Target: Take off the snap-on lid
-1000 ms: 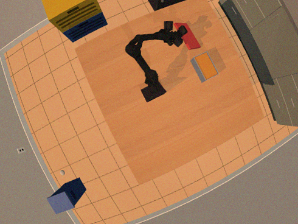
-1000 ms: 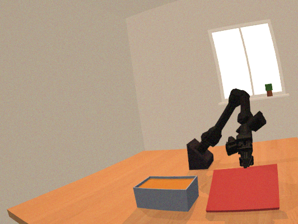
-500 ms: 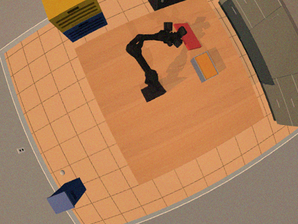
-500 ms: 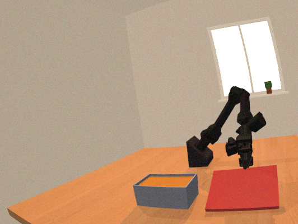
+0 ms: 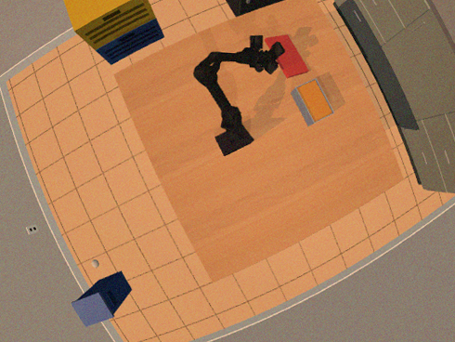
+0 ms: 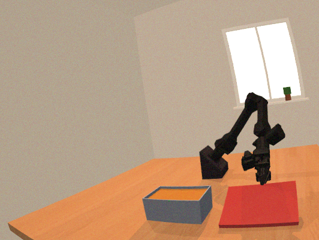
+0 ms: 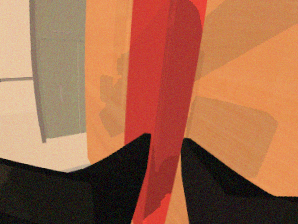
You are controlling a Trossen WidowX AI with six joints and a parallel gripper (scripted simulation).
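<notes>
My gripper tip is now 80 mm short of the red lid, 30 mm above it and 10 mm to the right of it. The rest, counted from my gripper tip: grey-blue storage box 290 mm to the right, 90 mm ahead, 30 mm below.
</notes>
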